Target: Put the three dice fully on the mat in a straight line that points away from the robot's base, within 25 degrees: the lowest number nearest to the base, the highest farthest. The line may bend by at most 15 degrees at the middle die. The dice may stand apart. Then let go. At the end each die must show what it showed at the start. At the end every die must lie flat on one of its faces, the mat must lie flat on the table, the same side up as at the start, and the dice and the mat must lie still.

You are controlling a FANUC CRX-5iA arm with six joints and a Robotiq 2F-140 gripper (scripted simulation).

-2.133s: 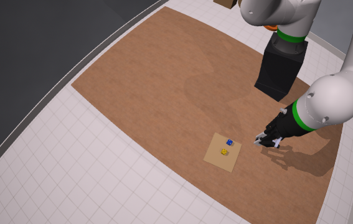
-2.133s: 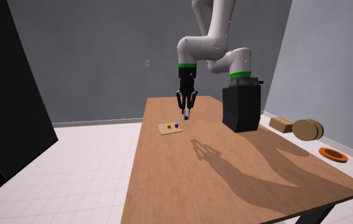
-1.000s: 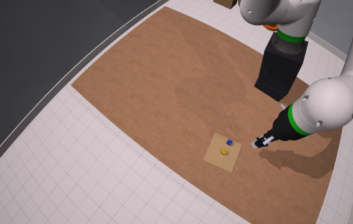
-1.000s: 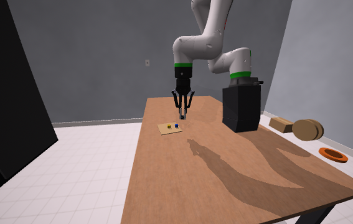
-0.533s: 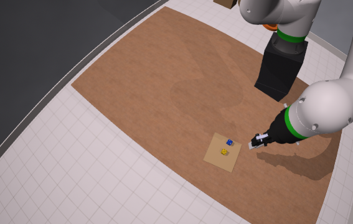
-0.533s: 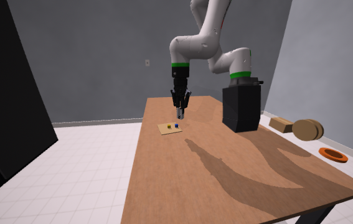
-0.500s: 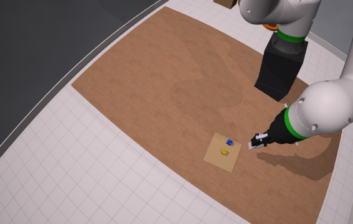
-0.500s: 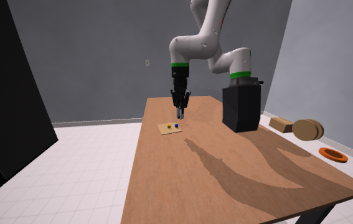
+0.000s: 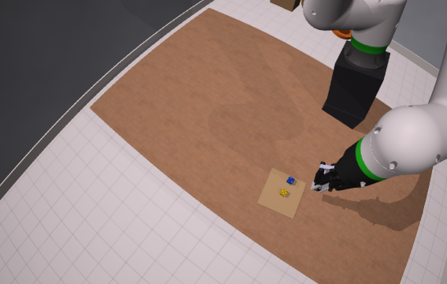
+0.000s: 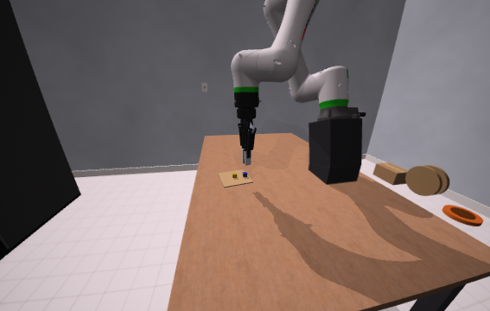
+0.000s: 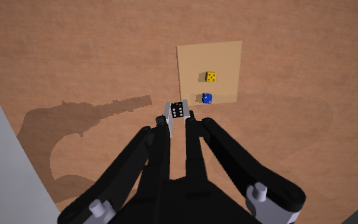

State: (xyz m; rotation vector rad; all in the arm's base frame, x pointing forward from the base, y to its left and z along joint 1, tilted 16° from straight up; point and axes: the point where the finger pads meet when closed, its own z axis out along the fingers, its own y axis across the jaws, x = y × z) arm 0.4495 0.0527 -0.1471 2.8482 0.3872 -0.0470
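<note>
Now: hand 50 mm short of the yellow die, 70 mm to the left of it and 120 mm above it. The rest, counted from my hand: blue die (70 mm to the right, 120 mm below); tan mat (50 mm ahead, 70 mm to the right, 140 mm below); black die (20 mm below).
</note>
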